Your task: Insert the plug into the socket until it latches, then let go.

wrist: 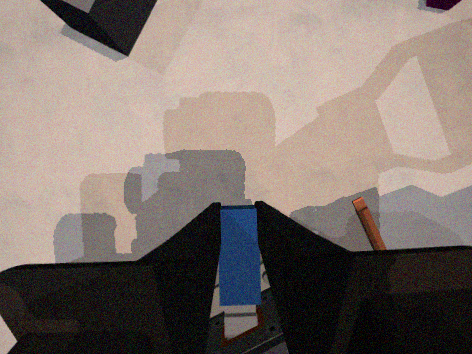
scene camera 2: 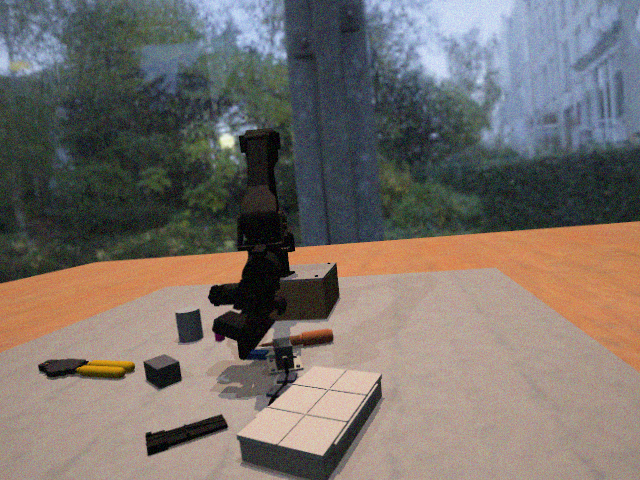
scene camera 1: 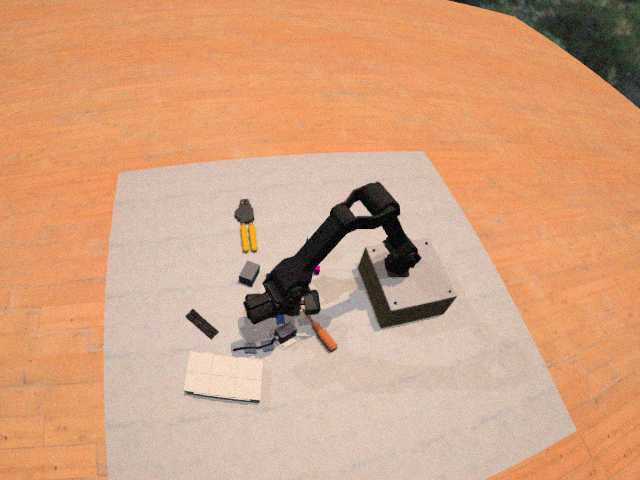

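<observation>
White tiled block: (scene camera 1: 239,379) and (scene camera 2: 334,387), same spot.
</observation>
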